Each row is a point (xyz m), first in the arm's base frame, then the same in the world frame.
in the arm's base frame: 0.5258 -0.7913 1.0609
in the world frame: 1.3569 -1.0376 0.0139
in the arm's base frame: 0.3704 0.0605 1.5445
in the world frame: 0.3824 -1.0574 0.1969
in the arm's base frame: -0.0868 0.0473 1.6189
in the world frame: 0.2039 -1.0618 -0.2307
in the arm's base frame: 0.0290 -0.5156 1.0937
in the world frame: 0.9494 -0.8695 -0.3461
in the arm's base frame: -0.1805 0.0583 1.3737
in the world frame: 0.2791 -0.8271 -0.3217
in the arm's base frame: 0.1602 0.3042 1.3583
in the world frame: 0.2010 -0.7529 0.0847
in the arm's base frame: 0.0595 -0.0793 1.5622
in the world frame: 0.3831 -1.0903 -0.1429
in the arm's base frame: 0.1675 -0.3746 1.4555
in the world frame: 0.7104 -1.1451 -0.1540
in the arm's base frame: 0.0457 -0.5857 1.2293
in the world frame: 0.9481 -1.0229 -0.3519
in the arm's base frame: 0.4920 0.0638 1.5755
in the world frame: 0.4060 -1.1011 0.3122
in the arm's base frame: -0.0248 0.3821 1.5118
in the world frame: 0.0027 -0.8259 -0.0539
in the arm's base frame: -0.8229 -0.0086 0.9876
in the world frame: 0.2994 -0.4228 -0.9561
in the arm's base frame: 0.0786 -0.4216 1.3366
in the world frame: 0.7748 -1.0484 -0.2577
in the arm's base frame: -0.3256 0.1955 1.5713
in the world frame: 0.0252 -0.9181 -0.4001
